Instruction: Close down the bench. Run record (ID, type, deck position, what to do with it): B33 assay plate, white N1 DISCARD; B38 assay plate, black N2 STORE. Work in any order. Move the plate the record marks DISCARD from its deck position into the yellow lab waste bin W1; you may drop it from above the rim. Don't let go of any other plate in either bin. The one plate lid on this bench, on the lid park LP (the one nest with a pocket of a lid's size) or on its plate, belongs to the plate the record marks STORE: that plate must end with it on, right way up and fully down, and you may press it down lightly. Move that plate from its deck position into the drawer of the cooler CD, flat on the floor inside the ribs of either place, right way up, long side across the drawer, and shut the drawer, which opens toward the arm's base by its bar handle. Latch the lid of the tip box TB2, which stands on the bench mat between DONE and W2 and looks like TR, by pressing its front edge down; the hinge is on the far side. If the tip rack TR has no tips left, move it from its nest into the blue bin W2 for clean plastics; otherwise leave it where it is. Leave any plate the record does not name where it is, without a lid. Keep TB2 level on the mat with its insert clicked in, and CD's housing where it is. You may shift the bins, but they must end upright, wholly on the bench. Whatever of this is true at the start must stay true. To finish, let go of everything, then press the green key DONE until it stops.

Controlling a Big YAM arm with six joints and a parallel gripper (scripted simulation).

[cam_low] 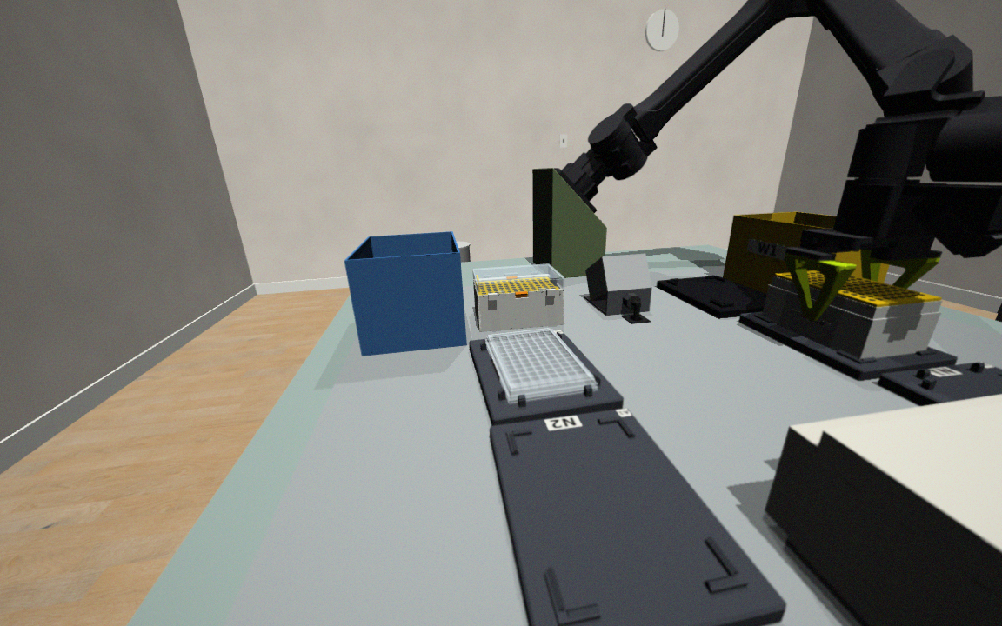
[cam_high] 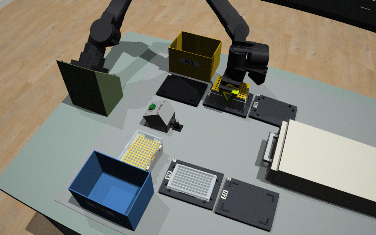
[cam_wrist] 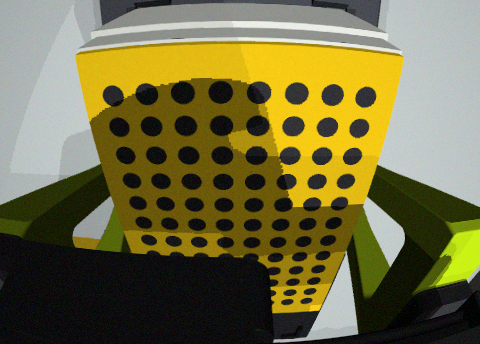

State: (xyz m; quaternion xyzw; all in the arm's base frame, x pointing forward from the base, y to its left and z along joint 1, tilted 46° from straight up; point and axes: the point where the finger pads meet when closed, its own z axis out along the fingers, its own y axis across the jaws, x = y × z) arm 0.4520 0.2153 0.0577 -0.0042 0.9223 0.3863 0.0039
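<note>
Now: hand 1 cm past the tip rack TR, 1 cm to the left of it and 1 cm below it. The rest, counted from my hand: black lid park (18 cm behind, 2 cm to the right, 4 cm below); then nest N3 (4 cm below); then nest N1 (17 cm ahead, 1 cm to the left, 4 cm below).
</note>
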